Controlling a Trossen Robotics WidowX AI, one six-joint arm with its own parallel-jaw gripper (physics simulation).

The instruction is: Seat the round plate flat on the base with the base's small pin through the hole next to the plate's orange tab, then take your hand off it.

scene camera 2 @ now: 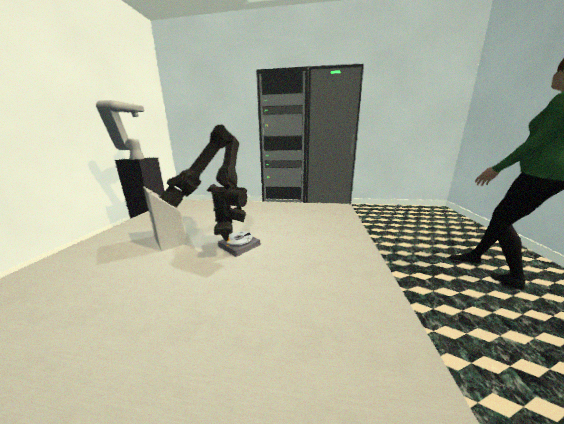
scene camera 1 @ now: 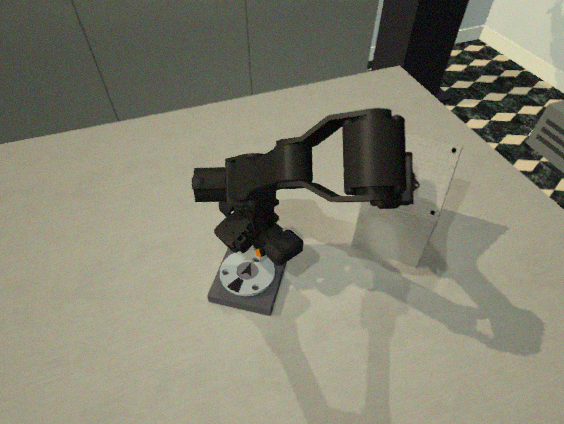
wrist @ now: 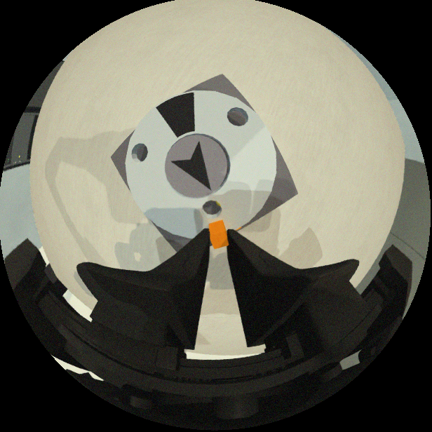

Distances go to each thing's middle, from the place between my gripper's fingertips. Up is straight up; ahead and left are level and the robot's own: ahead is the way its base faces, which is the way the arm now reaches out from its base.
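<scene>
There's a round white plate [wrist: 250, 150], and my gripper is 3 cm to the right of it and 4 cm short of it. Counting from my hand, the square dark grey base [scene camera 1: 262, 303] is 3 cm to the left, 4 cm ahead and 3 cm below, and the round hub [wrist: 195, 165] is 3 cm to the left and 4 cm ahead as well, but 1 cm below.
</scene>
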